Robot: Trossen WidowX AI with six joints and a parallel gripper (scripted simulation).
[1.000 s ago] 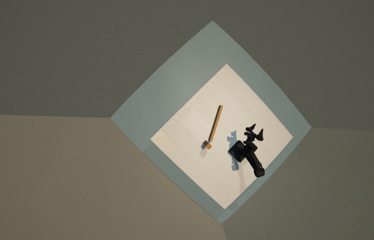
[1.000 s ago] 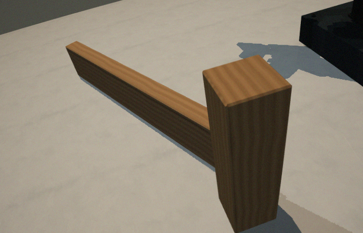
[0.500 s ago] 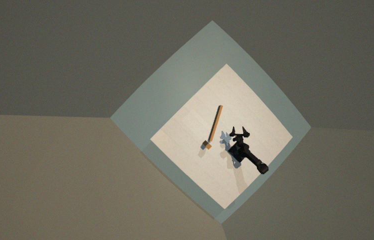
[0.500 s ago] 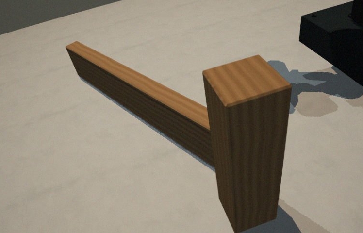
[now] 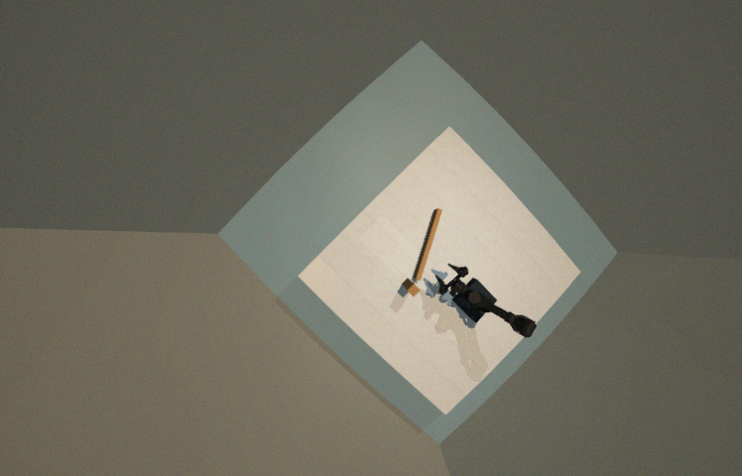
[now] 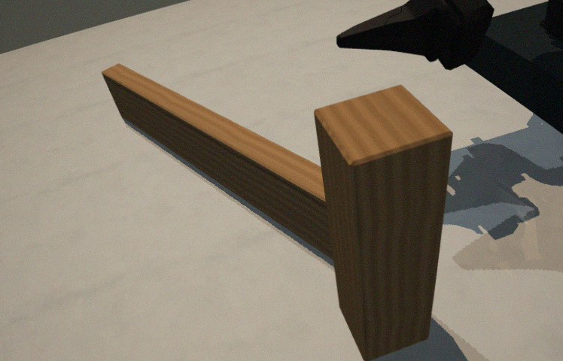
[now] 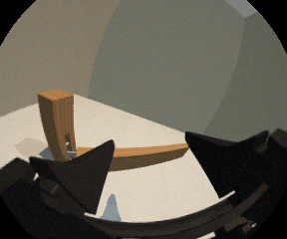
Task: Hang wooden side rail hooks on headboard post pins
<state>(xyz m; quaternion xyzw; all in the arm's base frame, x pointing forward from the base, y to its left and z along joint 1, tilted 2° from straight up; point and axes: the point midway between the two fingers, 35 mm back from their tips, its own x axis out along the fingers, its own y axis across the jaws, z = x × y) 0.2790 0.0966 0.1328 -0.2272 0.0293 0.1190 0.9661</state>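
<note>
Now: gripper tip 10 mm past the wooden headboard post, 180 mm to the right of it and 100 mm above it.
</note>
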